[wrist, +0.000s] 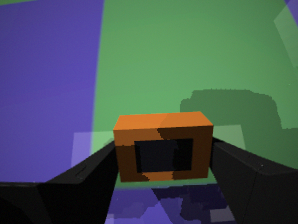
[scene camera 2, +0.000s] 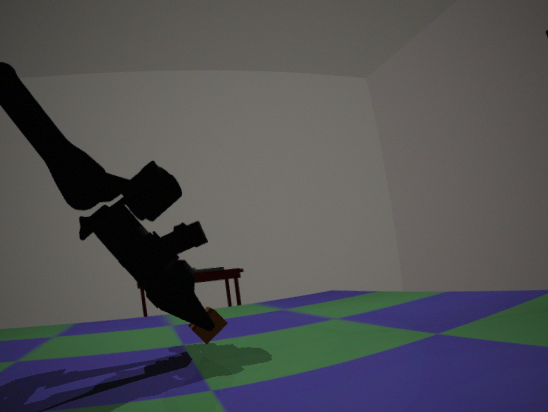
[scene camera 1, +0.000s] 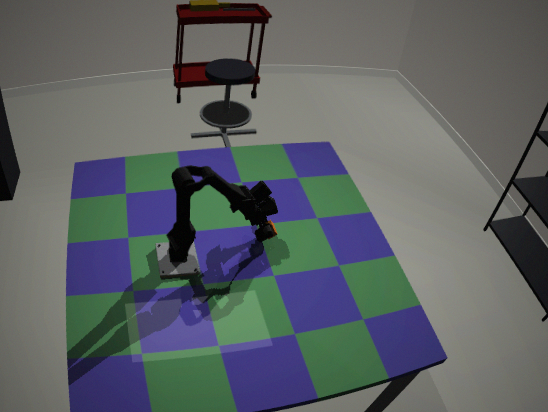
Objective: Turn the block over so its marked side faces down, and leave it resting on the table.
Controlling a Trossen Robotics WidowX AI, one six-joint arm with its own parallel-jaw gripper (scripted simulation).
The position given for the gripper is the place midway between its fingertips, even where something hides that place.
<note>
The gripper (scene camera 2: 208, 326) holds an orange block.
The gripper shows as well in the wrist view (wrist: 161, 143) and in scene camera 1 (scene camera 1: 269, 229).
</note>
